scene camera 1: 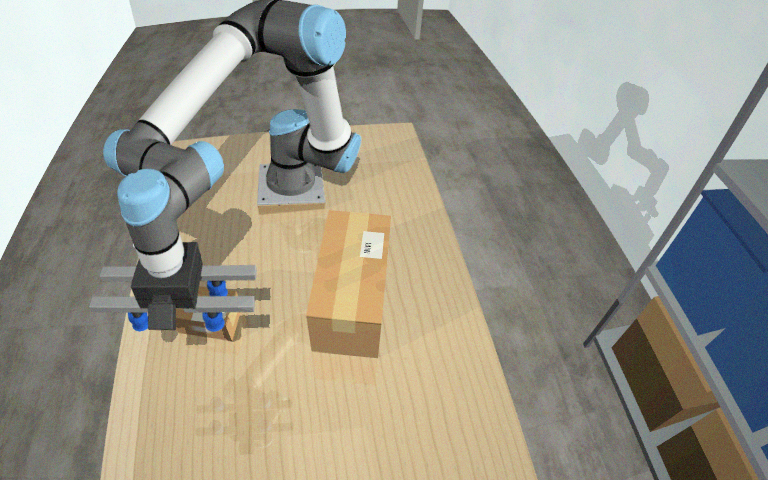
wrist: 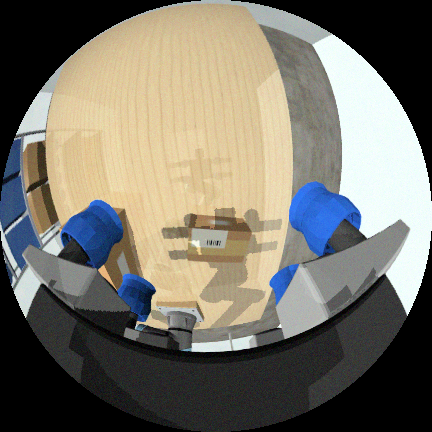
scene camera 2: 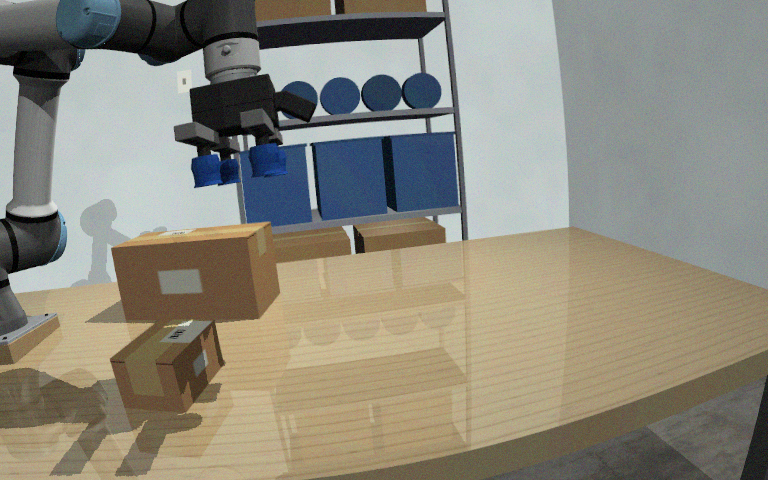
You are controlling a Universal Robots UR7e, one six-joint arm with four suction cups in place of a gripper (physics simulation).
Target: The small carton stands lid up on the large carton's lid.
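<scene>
Suction head [scene camera 2: 207, 170] [wrist: 316, 212] holds nothing. The cup hangs above a small carton [scene camera 2: 166, 368] [scene camera 1: 186, 323] [wrist: 211, 238], 28 cm from the middle of the small carton. A large carton [scene camera 2: 225, 272] [scene camera 1: 344, 316] [wrist: 120, 260] rests on the table.
</scene>
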